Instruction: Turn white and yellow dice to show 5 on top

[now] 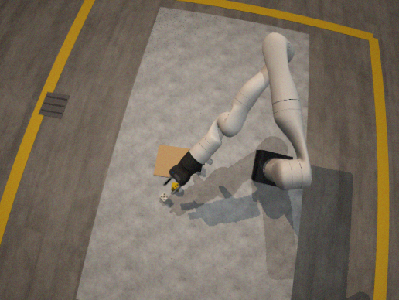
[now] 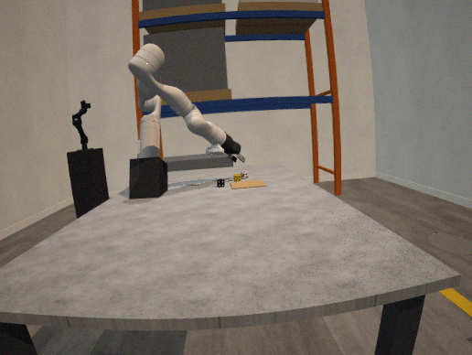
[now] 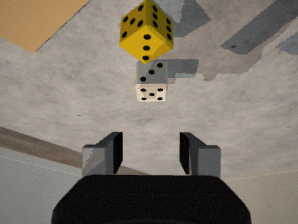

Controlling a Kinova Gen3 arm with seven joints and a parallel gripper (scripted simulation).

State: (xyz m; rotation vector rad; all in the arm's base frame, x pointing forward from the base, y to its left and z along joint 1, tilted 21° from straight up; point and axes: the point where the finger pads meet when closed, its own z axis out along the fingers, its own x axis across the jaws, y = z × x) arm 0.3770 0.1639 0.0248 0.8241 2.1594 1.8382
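My hand is 9 cm above the white die, 4 cm to the right of it and 2 cm short of it. From my hand the other things lie so: tan mat (13 cm to the right, 10 cm below, 4 cm ahead); black die (13 cm to the right, 9 cm below, 8 cm behind); yellow die (9 cm below, 2 cm to the right, 1 cm behind).
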